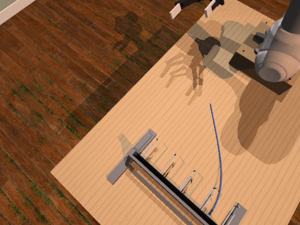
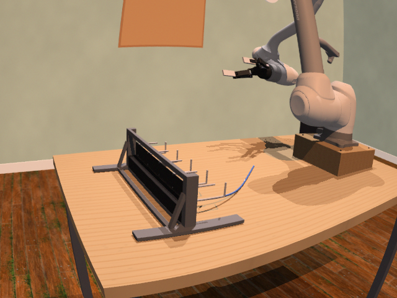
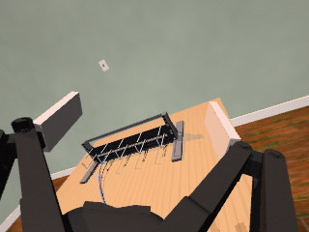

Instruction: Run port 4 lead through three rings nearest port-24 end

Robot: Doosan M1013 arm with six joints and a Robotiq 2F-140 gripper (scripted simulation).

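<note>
My hand is 80 mm short of the lead end, 250 mm to the right of it and 360 mm above it. Also, from my hand: dark grey rack (530 mm ahead, 330 mm to the left, 290 mm below).
</note>
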